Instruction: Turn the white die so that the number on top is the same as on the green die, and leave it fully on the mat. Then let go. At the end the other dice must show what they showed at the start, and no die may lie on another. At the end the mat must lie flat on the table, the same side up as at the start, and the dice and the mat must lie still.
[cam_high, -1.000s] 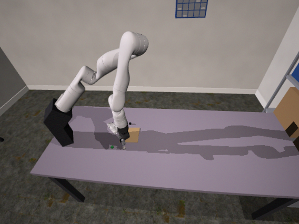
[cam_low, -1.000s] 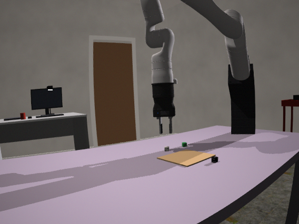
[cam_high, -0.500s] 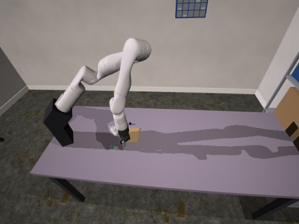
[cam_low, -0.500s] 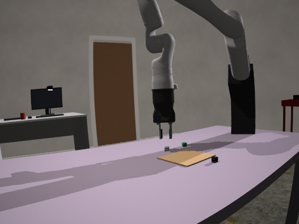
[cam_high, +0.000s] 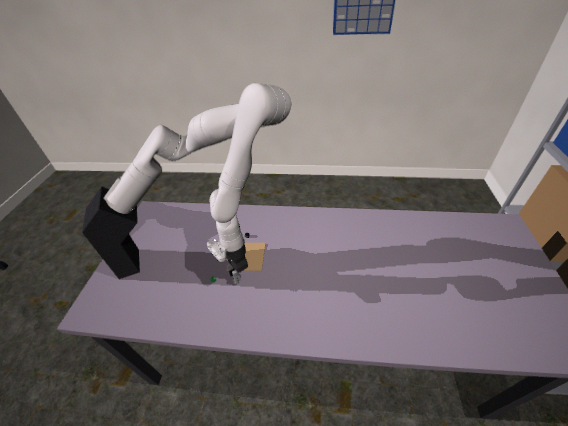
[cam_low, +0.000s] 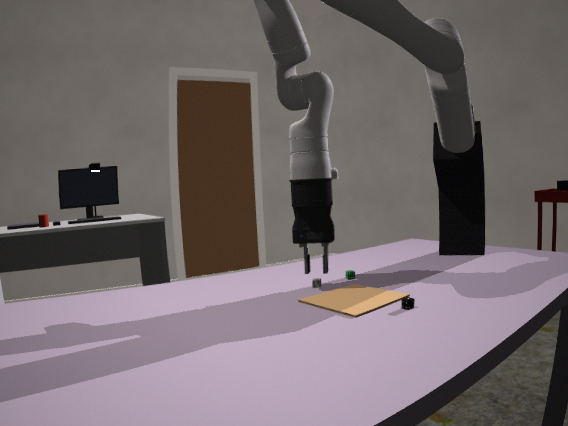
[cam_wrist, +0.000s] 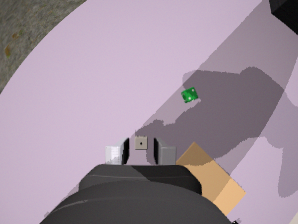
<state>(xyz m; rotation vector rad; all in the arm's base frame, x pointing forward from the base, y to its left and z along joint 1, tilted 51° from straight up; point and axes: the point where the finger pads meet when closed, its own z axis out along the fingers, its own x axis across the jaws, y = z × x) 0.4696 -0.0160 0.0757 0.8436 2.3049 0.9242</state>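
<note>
Now: the white die 40 mm below my hand. From my hand the other things lie so: tan mat 120 mm to the left, 50 mm below, 20 mm behind; green die 90 mm behind, 40 mm below, 30 mm to the right; black die 220 mm to the left, 70 mm behind, 40 mm below.
</note>
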